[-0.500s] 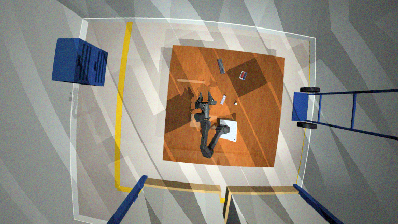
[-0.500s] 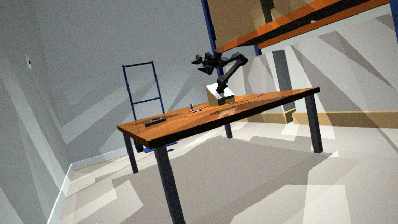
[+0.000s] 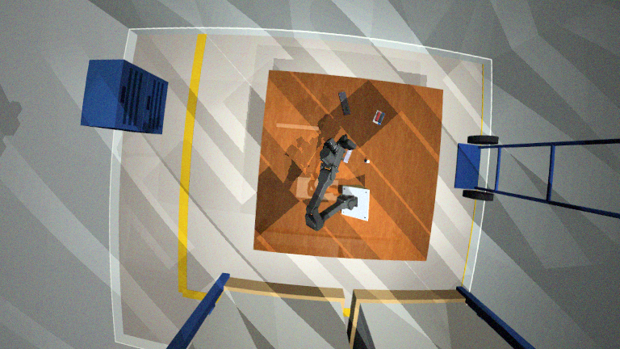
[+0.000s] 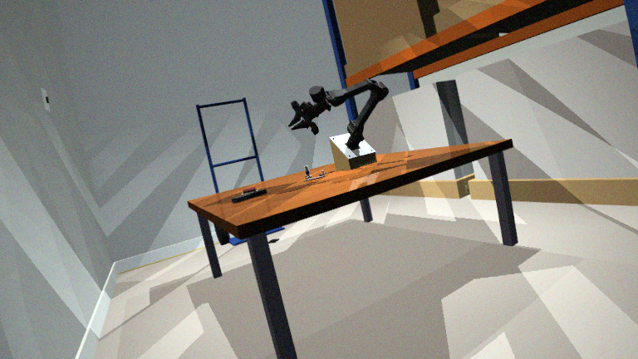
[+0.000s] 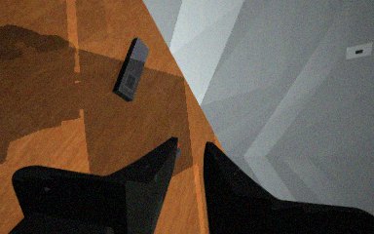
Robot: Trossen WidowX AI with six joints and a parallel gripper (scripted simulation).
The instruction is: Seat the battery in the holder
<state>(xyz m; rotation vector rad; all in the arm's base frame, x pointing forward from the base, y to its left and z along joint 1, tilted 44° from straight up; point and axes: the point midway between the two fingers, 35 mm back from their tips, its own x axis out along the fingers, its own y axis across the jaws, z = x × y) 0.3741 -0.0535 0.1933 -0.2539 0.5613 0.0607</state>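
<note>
Right now my gripper tip is 240 mm above the battery, 200 mm to the left of it and 150 mm past it. Round my gripper tip: dark bar (250 mm below, 250 mm ahead, 50 mm to the right); then white card (300 mm to the right, 260 mm below, 150 mm ahead).
</note>
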